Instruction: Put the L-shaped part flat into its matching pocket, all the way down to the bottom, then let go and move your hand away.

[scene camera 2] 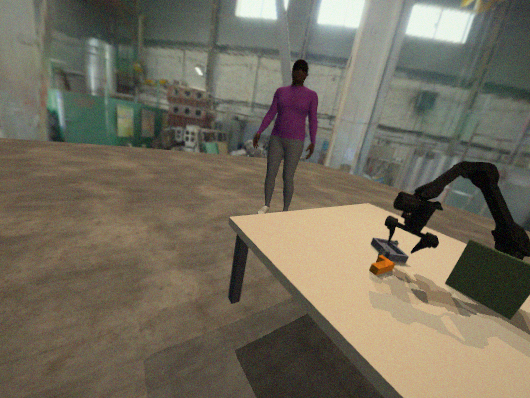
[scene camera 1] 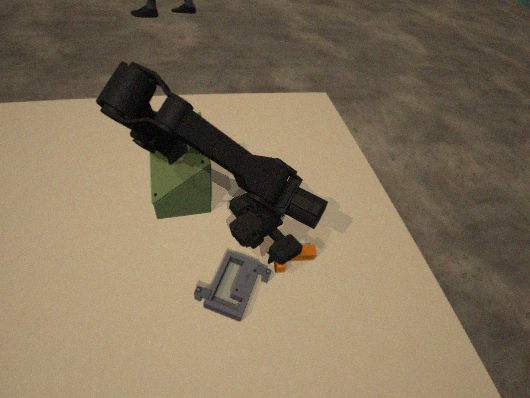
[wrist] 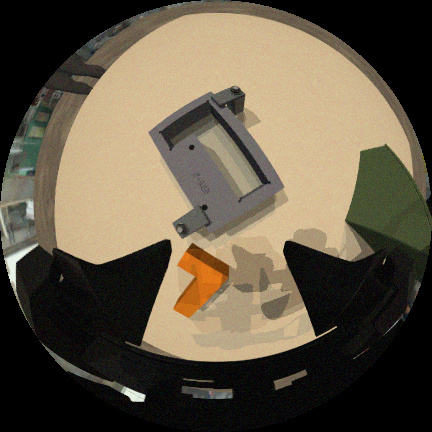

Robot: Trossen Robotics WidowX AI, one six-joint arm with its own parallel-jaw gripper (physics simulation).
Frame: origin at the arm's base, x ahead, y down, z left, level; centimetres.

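Seen in the pictures: gripper, between the fingertips: (scene camera 2: 399, 247) (scene camera 1: 258, 249) (wrist: 229, 247); arm's base, origin of its link: (scene camera 2: 503, 265) (scene camera 1: 177, 149).
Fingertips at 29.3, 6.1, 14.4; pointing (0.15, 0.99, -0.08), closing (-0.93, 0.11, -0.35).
Pixels of each thing's top centre, then the offset from my fingertips to it, as dx, dy, dz. "spot": a spot on its surface instead. Level surfaces: height alone.
- orange L-shaped part, centre of its top: (wrist: 186, 291) (scene camera 1: 296, 255) (scene camera 2: 380, 261) +1.7, +4.9, +10.4
- grey pocket block, centre of its top: (wrist: 207, 147) (scene camera 1: 234, 280) (scene camera 2: 390, 244) +4.9, +3.0, -6.7
- block's L-shaped pocket, a spot on its surface: (wrist: 232, 160) spot: +2.7, +7.4, -7.2
- table, height of its surface: dy +7.9
The orange L-shaped part (scene camera 1: 306, 252) (scene camera 2: 382, 266) (wrist: 215, 274) lies on the table beside the grey pocket block (scene camera 1: 225, 311) (wrist: 175, 167), near its clamp tab, and looks flat. The block's L-shaped pocket (wrist: 232, 160) holds no part; its pale floor shows. My gripper (scene camera 2: 402, 246) (wrist: 229, 247) is open and empty, above the table. In the wrist view the part shows between the spread fingers, nearer the left one, and lies below them. In scene camera 1 a finger hides some of the part.
A green wedge-shaped block (scene camera 1: 182, 200) (scene camera 2: 490, 280) (wrist: 390, 200) stands on the table (scene camera 1: 350, 320) (scene camera 2: 300, 250), near the arm's base side. The pocket block has a clamp tab with a bolt at each of two sides. A person (scene camera 2: 296, 115) stands beyond the table.
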